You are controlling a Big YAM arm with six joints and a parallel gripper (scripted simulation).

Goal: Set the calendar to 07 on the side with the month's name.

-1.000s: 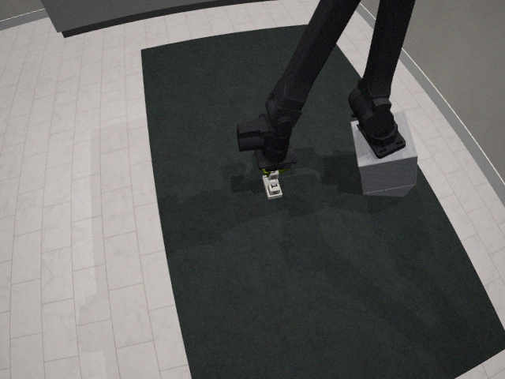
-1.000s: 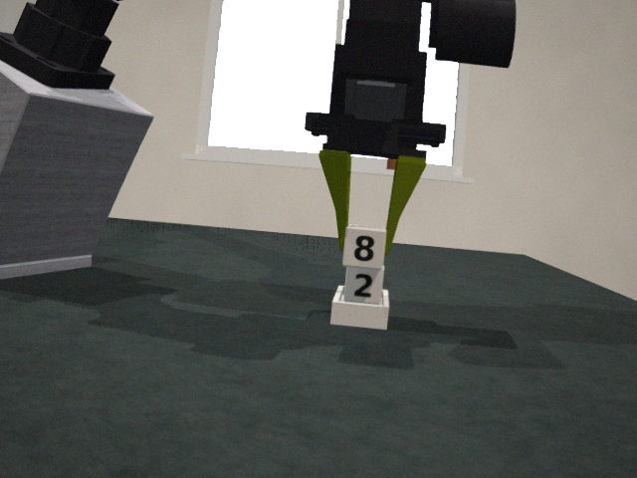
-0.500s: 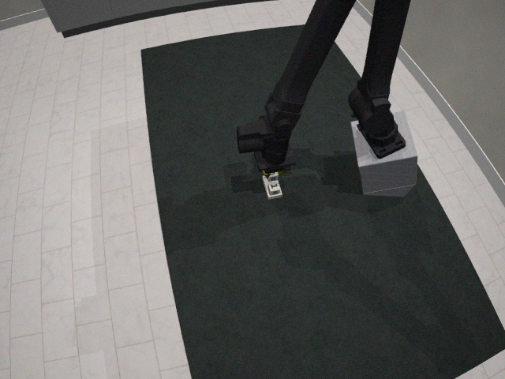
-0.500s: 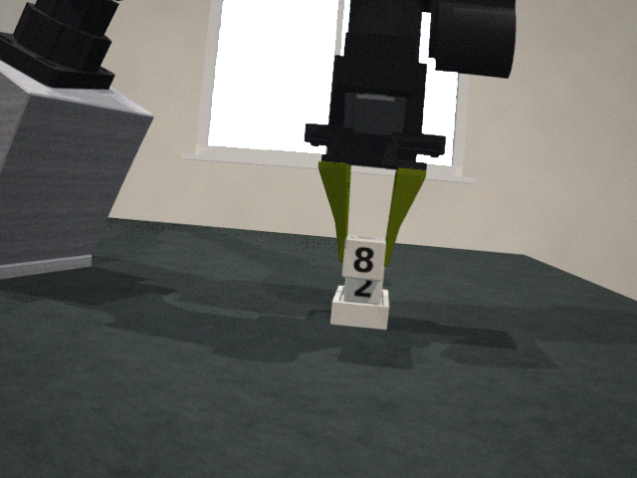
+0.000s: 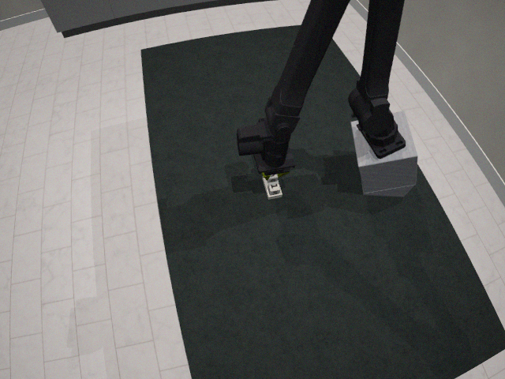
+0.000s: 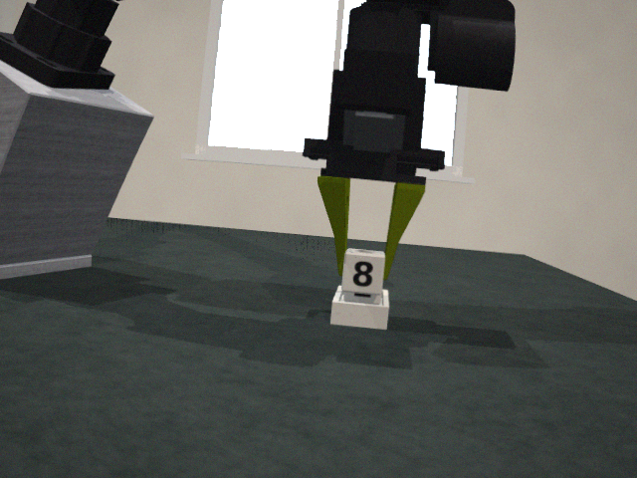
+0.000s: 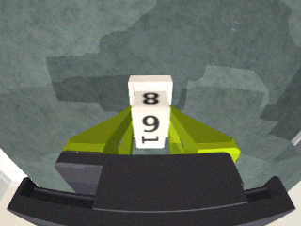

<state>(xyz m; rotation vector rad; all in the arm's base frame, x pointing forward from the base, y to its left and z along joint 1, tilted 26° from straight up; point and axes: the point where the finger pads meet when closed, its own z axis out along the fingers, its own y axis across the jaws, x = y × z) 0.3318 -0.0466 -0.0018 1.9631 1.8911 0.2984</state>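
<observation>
My gripper is now 20 mm to the right of the small white tray and 30 mm above it.
</observation>
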